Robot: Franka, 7 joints.
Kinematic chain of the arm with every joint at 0, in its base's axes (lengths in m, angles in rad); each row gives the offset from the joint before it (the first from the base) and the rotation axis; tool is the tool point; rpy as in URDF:
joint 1: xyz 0 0 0.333 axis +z
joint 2: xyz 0 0 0 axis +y
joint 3: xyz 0 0 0.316 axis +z
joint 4: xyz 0.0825 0 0 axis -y
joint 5: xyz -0.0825 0 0.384 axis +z
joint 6: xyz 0 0 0 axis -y
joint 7: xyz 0.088 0 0 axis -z
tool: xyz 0 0 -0.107 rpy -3.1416 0 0
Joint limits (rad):
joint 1: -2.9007..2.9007
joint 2: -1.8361..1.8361
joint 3: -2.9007..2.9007
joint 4: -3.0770..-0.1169
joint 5: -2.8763..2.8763
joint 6: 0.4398..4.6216
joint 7: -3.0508..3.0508
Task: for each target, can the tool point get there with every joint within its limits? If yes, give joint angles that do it. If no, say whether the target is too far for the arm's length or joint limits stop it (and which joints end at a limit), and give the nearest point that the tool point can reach.
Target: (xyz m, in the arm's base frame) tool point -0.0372 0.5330 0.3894
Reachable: yes | joints -0.3156 -0.7225 1.5407 -2.1980 1.8977 1.0997 -1.2751
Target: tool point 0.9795 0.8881 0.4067
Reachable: no: too far | nearest point 0.6346 0.5754 0.3807 | short by 0.466 m
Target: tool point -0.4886 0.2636 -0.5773
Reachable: no: too far | nearest point -0.4091 0.2207 -0.3288 | short by 0.264 m
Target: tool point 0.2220 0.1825 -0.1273
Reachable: yes | joints 0.1524 1.1855 0.3533 -2.2850 -2.0049 2.1118 -2.4801
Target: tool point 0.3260 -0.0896 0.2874
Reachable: yes | joints 0.2511 -0.0837 -0.1785 -2.6840 -1.1915 1.3666 -0.7114
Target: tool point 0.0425 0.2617 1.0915
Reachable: yes | joints -1.2906 -0.1545 1.7315 -0.4346 2.1896 1.3553 -0.5679
